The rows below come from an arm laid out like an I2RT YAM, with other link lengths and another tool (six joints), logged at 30 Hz.
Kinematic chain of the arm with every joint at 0, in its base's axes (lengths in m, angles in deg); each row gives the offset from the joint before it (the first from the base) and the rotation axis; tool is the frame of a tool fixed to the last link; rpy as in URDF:
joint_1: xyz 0 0 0.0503 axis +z
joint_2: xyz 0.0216 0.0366 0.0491 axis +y
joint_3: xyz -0.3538 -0.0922 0 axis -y
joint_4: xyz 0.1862 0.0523 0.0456 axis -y
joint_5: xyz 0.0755 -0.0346 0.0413 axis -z
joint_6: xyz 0.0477 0 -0.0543 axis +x
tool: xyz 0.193 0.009 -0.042 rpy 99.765 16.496 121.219
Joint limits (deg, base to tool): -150..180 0..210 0..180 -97..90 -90..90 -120..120
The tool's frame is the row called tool.
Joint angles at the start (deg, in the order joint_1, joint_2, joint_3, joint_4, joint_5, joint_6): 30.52 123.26 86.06 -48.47 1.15 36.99
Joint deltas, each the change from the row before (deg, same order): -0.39 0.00 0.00 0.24 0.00 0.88; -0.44 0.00 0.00 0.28 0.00 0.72; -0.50 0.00 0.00 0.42 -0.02 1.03; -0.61 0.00 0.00 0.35 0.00 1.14; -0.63 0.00 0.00 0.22 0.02 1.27; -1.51 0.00 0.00 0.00 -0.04 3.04; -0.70 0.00 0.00 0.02 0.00 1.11; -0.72 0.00 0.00 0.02 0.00 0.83; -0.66 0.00 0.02 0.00 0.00 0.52
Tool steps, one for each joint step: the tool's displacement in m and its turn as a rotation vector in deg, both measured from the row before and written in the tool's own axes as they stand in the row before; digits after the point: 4 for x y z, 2 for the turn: -0.0014 0.0023 -0.0006 -0.83 0.04 0.99; -0.0017 0.0026 -0.0007 -0.81 0.05 0.88; -0.0016 0.0036 -0.0005 -1.10 0.12 1.14; -0.0023 0.0036 -0.0010 -1.16 0.07 1.36; -0.0025 0.0031 -0.0012 -1.14 0.00 1.54; -0.0065 0.0049 -0.0036 -2.27 -0.12 3.93; -0.0031 0.0025 -0.0017 -0.93 -0.06 1.55; -0.0034 0.0026 -0.0018 -0.80 -0.06 1.32; -0.0031 0.0024 -0.0018 -0.62 -0.06 1.00
